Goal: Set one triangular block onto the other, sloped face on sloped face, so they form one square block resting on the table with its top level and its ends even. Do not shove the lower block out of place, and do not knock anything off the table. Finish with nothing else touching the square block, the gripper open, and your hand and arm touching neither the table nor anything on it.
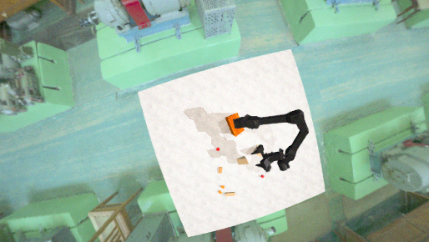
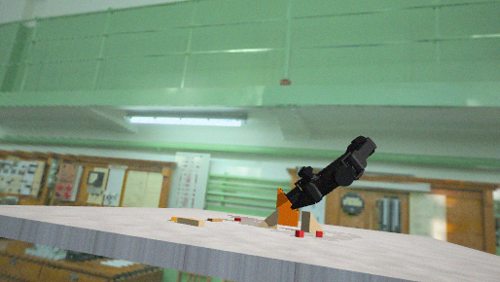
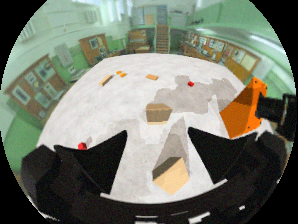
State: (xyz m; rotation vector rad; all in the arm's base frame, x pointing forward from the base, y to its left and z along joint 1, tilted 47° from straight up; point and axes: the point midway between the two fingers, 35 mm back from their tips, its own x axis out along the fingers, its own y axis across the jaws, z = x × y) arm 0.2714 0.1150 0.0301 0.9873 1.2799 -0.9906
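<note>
Now: the tan triangular block 6 cm to the right of my gripper tip, 5 cm below it and 1 cm ahead of it.
</note>
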